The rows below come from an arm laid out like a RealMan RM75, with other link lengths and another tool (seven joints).
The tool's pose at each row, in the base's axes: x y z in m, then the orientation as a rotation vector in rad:
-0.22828 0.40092 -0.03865 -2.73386 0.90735 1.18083
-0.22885 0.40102 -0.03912 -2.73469 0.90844 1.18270
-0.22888 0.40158 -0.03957 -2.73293 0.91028 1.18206
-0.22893 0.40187 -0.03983 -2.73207 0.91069 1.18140
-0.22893 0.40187 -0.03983 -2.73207 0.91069 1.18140
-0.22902 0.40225 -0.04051 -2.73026 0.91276 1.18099
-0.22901 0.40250 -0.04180 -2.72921 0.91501 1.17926
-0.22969 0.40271 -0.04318 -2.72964 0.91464 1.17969
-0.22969 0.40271 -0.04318 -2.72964 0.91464 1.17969
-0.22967 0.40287 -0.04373 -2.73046 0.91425 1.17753
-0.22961 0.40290 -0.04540 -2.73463 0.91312 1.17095
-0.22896 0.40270 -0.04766 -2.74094 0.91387 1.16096
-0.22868 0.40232 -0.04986 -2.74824 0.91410 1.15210
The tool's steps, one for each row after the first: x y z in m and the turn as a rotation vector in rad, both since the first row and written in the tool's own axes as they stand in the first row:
-0.00004 0.00012 0.00073 -0.00162 -0.00033 0.00114
-0.00004 -0.00041 0.00121 0.00005 -0.00075 0.00203
-0.00003 -0.00068 0.00150 0.00105 -0.00084 0.00208
-0.00003 -0.00068 0.00150 0.00105 -0.00084 0.00208
0.00019 -0.00108 0.00214 0.00264 -0.00136 0.00316
0.00094 -0.00155 0.00311 0.00432 -0.00088 0.00427
0.00139 -0.00164 0.00459 0.00377 -0.00090 0.00414
0.00139 -0.00164 0.00459 0.00377 -0.00090 0.00414
0.00169 -0.00189 0.00501 0.00426 0.00046 0.00367
0.00284 -0.00227 0.00617 0.00444 0.00542 0.00251
0.00482 -0.00289 0.00730 0.00467 0.01318 0.00242
0.00664 -0.00315 0.00859 0.00352 0.02086 0.00231

